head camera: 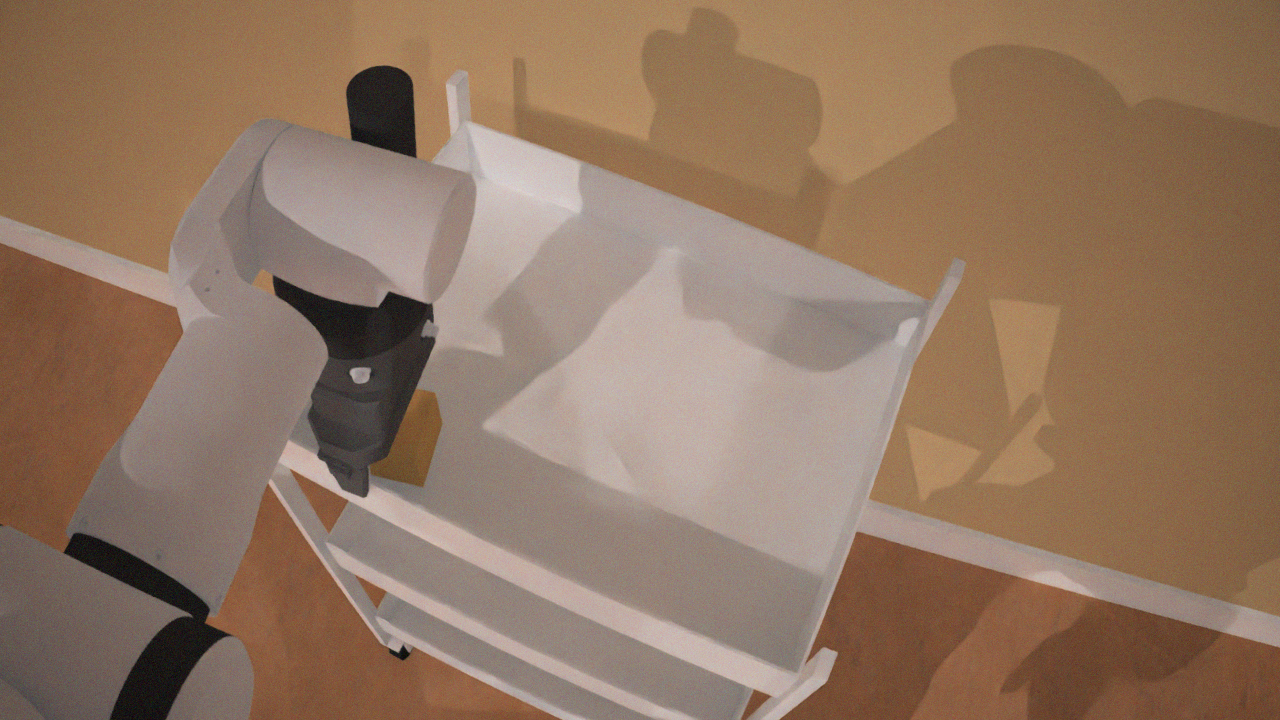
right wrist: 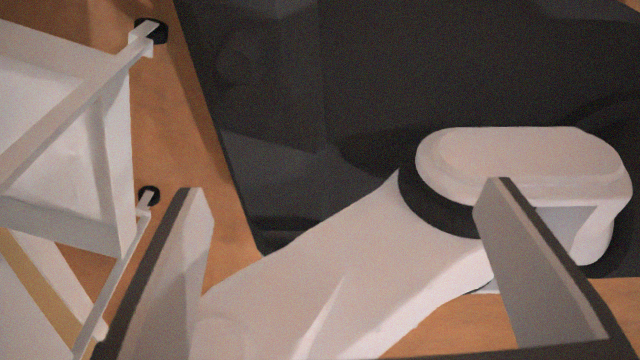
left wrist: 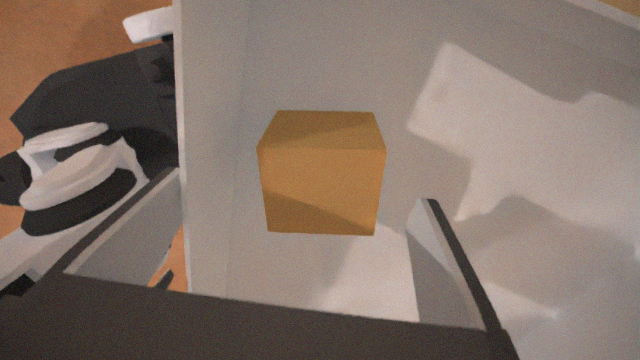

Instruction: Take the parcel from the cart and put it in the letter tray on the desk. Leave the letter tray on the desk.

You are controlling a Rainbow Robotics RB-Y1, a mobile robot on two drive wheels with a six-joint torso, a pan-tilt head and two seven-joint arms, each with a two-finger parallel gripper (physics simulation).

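Frame: origin at the robot's base, x ahead, y left, z up, level; centimetres.
Seen in the pictures: left gripper, fingertip midpoint: [head camera: 382, 423] [left wrist: 299, 198]; right gripper, fingertip midpoint: [right wrist: 345, 200].
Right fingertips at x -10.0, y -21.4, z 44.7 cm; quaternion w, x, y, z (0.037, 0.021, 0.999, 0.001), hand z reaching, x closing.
A point is followed by its place in that frame.
The parcel, an orange-brown box [head camera: 409, 443] {x 36.0, y 12.1, z 71.3 cm} [left wrist: 322, 185] {x 38.2, y 14.1, z 71.3 cm}, rests on the top tray of the white cart [head camera: 572, 546] {x 30.5, y 0.1, z 66.3 cm} [left wrist: 207, 100] {x 34.3, y 18.7, z 71.1 cm} [right wrist: 112, 165] {x 24.9, y -1.2, z 19.2 cm}, near its left front corner in the head view. My left gripper [head camera: 349, 483] [left wrist: 299, 198] {x 37.2, y 14.1, z 72.1 cm} is open above the cart's front edge; in the left wrist view the parcel lies beyond and between its spread fingertips, and no finger is seen touching it. In the head view the gripper partly hides the parcel. My right gripper [right wrist: 345, 200] {x -10.0, y -21.4, z 44.7 cm} is open and empty, away from the cart. The letter tray and the desk do not show in these views.
A tan wall [head camera: 1118, 223] {x 56.5, y -48.0, z 76.1 cm} stands behind the cart, with a white baseboard [head camera: 984, 550] {x 50.7, y -61.5, z 5.9 cm} along the wooden floor [head camera: 939, 608] {x 43.6, y -55.3, z 0.0 cm}. The cart's raised rims and corner posts [head camera: 939, 295] {x 47.8, y -28.0, z 75.3 cm} surround its top. My robot's dark base [right wrist: 400, 75] {x -16.7, y -12.3, z 16.9 cm} shows in the right wrist view.
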